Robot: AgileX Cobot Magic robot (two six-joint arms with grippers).
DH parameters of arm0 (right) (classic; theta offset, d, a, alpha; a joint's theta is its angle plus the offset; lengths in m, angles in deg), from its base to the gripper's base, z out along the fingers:
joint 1: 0 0.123 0 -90
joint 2: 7.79 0 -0.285 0
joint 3: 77.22 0 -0.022 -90
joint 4: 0 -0.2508 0 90
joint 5: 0 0 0.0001 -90
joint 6: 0 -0.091 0 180
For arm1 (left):
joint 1: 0 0.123 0 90
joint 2: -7.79 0 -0.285 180
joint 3: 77.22 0 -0.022 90
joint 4: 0 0.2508 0 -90
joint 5: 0 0 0.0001 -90
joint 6: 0 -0.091 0 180
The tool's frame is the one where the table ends.
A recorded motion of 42 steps. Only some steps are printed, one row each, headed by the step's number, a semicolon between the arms.
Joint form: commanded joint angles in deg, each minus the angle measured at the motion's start. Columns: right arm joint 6, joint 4, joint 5, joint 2, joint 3, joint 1; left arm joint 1, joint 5, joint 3, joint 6, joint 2, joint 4.
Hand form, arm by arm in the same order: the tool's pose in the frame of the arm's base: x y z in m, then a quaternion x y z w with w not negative. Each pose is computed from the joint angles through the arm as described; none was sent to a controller.
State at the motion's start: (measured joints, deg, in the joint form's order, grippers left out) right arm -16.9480 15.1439 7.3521 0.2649 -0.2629 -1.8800; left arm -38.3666 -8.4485 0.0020 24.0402 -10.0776 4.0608
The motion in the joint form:
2: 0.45 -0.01 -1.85 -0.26 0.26 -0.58; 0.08 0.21 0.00 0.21 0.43 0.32
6: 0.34 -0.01 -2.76 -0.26 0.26 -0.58; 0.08 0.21 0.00 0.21 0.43 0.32
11: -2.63 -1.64 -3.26 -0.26 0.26 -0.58; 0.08 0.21 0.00 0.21 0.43 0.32
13: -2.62 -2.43 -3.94 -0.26 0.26 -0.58; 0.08 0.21 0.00 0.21 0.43 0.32
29: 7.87 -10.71 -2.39 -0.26 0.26 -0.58; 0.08 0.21 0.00 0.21 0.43 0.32
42: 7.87 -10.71 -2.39 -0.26 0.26 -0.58; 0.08 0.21 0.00 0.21 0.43 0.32
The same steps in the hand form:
2: 0.0564 -0.0047 0.2048 0.03289 0.70834 -0.01521 0.70494; 0.0549 -0.0446 0.2155 0.11326 0.67540 -0.35767 0.63488
6: 0.0564 -0.0044 0.2062 0.03186 0.70296 -0.01318 0.71040; 0.0549 -0.0446 0.2155 0.11326 0.67540 -0.35767 0.63488
11: 0.0564 -0.0040 0.2069 0.05827 0.69843 0.01686 0.71310; 0.0549 -0.0446 0.2155 0.11326 0.67540 -0.35767 0.63488
13: 0.0564 -0.0036 0.2079 0.06139 0.69409 0.02307 0.71690; 0.0549 -0.0446 0.2155 0.11326 0.67540 -0.35767 0.63488
29: 0.0565 -0.0030 0.2053 0.04626 0.70534 0.01122 0.70727; 0.0549 -0.0446 0.2155 0.11326 0.67540 -0.35767 0.63488
42: 0.0565 -0.0030 0.2053 0.04626 0.70534 0.01122 0.70727; 0.0549 -0.0446 0.2155 0.11326 0.67540 -0.35767 0.63488

